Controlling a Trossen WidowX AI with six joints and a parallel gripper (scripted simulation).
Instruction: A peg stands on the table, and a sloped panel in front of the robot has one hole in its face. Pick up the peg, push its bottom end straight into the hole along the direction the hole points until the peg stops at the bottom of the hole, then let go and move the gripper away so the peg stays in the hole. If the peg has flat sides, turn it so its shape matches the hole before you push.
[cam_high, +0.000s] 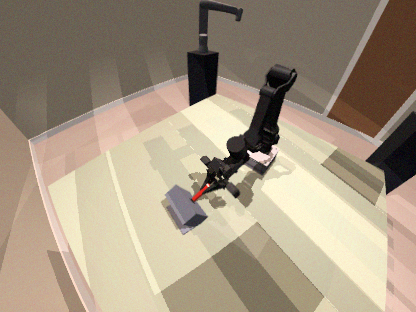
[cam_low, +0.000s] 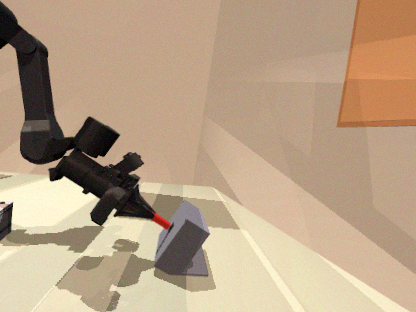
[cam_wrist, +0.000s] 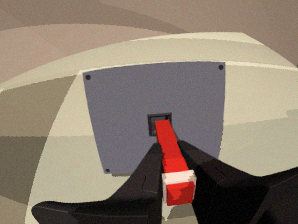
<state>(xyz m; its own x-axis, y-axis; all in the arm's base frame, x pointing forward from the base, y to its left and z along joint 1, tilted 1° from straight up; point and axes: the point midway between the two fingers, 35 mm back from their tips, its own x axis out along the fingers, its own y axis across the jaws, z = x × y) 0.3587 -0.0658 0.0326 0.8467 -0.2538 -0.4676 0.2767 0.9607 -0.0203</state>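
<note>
Right now the sloped grey panel is 60 mm ahead of my gripper tip, 20 mm to the right of it and 40 mm below it. From my gripper tip the other things lie so: red square peg 20 mm behind, 10 mm above.
</note>
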